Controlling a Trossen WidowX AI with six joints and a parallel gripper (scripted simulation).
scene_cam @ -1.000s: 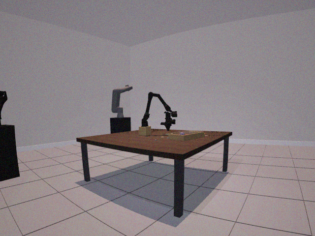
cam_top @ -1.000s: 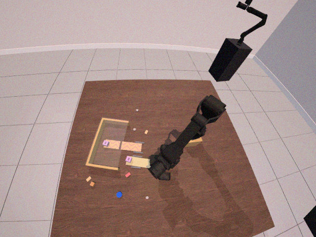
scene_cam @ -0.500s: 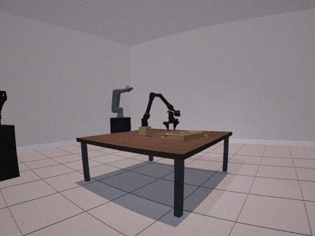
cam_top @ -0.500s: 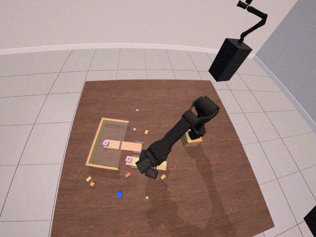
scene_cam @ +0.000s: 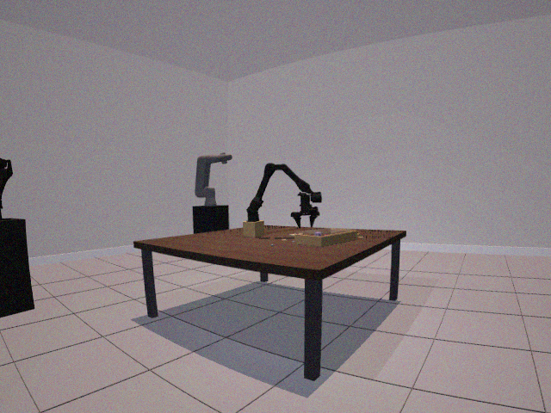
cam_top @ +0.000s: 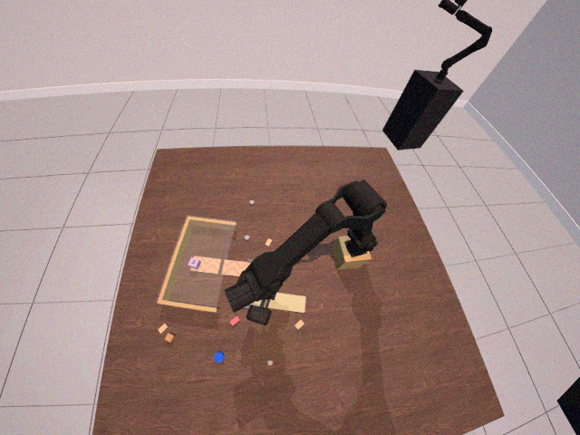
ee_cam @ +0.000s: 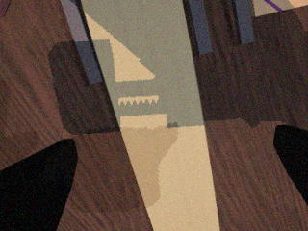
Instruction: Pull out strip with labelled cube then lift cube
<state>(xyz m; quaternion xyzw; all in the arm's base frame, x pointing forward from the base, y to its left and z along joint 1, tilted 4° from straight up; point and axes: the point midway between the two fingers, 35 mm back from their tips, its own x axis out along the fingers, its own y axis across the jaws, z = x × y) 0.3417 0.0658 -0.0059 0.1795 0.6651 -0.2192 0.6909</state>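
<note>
The plain strip lies 1 cm to the left of my gripper tip and 5 cm below it. From my gripper tip the other things lie so: pink-red block 12 cm ahead, 5 cm to the left, 5 cm below; blue disc 19 cm ahead, 14 cm to the left, 5 cm below.
</note>
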